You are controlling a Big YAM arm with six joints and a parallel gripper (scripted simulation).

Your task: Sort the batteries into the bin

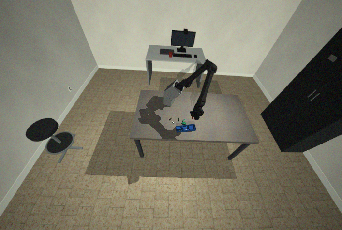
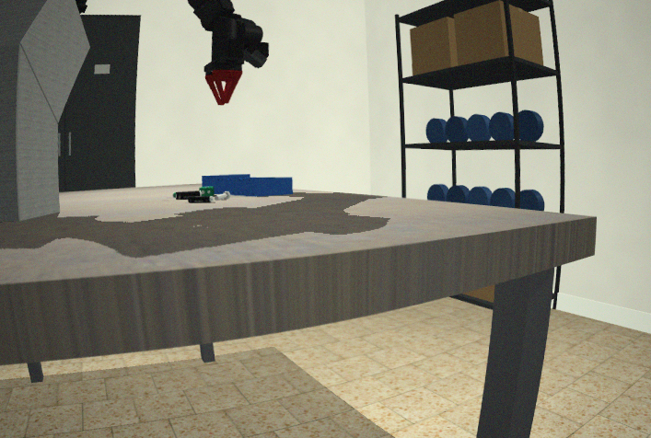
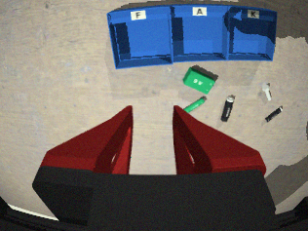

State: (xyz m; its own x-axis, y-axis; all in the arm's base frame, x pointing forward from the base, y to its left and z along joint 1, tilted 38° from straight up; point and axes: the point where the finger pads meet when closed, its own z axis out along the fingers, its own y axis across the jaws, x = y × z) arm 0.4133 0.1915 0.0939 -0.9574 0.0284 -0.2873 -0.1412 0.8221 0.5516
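The blue tray is 19 cm below my hand, 6 cm to the right of it and 3 cm ahead of it. Round my hand: green 9 V battery: 20 cm below, 9 cm to the right, 6 cm behind; then white bolt: 23 cm to the right, 20 cm below, 5 cm behind; then thin green battery: 20 cm below, 11 cm behind, 9 cm to the right.
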